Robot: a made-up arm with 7 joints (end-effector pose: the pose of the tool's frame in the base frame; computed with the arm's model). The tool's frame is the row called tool.
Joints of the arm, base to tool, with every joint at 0 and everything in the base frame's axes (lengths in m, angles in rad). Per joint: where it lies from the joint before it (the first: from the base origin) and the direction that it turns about. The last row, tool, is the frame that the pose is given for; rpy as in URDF.
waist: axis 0 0.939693 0.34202 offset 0.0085 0.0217 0.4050
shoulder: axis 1 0 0 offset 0.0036 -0.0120 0.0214
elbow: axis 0 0 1 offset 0.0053 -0.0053 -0.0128
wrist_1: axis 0 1 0 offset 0.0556 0.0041 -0.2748
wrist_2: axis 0 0 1 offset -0.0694 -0.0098 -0.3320
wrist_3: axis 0 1 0 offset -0.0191 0.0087 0.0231
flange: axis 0 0 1 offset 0.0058 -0.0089 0.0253
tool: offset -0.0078 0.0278 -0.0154 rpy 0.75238 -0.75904 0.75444
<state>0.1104 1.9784 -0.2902 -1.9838 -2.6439 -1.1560 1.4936</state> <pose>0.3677 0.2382 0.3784 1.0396 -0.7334 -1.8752</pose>
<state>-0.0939 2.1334 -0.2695 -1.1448 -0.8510 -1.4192 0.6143</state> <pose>0.3248 0.4476 0.6646 0.2558 -1.3127 -0.8858</pose>
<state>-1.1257 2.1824 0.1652 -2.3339 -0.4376 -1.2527 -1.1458</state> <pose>0.0294 0.0245 0.7655 0.3526 0.1100 1.8240</pose>
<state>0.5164 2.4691 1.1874 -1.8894 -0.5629 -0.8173 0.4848</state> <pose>0.3485 -0.0585 0.7495 -0.5556 -2.1105 -2.0177</pose>
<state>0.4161 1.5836 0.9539 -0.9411 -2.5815 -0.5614 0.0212</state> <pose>0.2024 0.5257 0.5728 1.4162 -0.3279 -1.9245</pose>
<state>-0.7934 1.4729 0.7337 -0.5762 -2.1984 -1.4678 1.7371</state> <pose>0.1758 0.5742 0.6204 0.6773 -1.6148 0.9452</pose>
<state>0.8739 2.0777 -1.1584 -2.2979 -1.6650 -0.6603 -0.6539</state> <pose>-0.0840 0.2614 0.2253 -2.0017 -0.8581 -1.3659</pose>
